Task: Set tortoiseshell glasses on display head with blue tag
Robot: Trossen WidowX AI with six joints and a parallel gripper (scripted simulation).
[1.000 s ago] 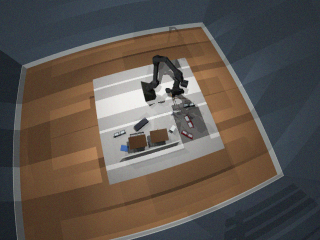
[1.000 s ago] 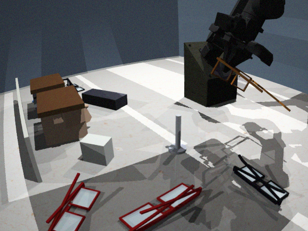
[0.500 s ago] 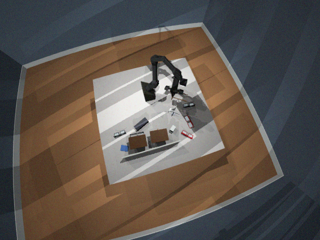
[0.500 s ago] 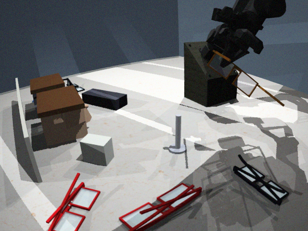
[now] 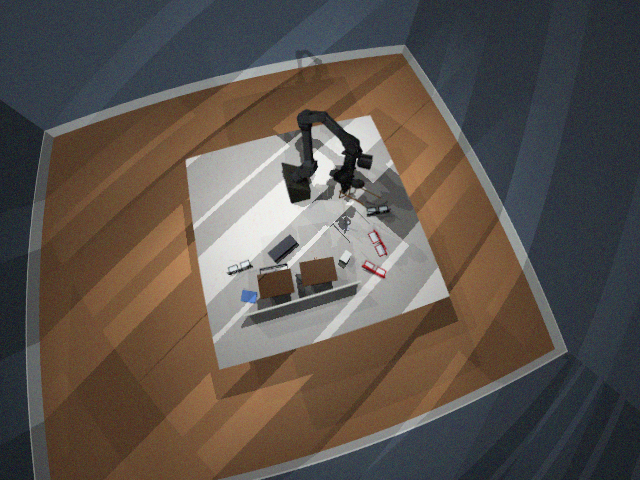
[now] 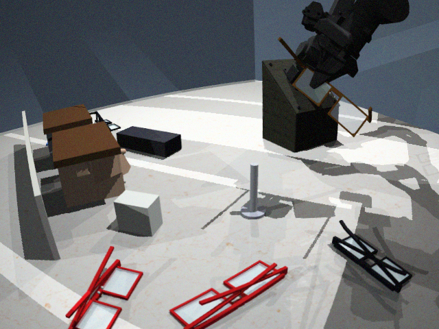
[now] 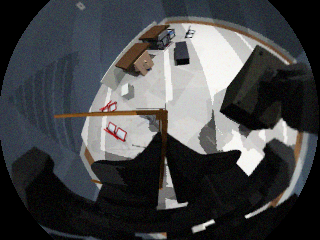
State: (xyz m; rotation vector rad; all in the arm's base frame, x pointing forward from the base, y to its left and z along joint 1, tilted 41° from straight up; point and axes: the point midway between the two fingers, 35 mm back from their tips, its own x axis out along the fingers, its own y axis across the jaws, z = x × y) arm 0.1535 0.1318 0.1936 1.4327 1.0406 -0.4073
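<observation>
The dark case is 160 mm ahead of my gripper tip, 370 mm to the right of it and 170 mm below it. From my gripper tip the other things lie so: white rail 460 mm ahead, 320 mm to the right, 140 mm below; white cube 290 mm ahead, 50 mm to the right, 160 mm below; grey post 120 mm ahead, 10 mm to the left, 170 mm below.
</observation>
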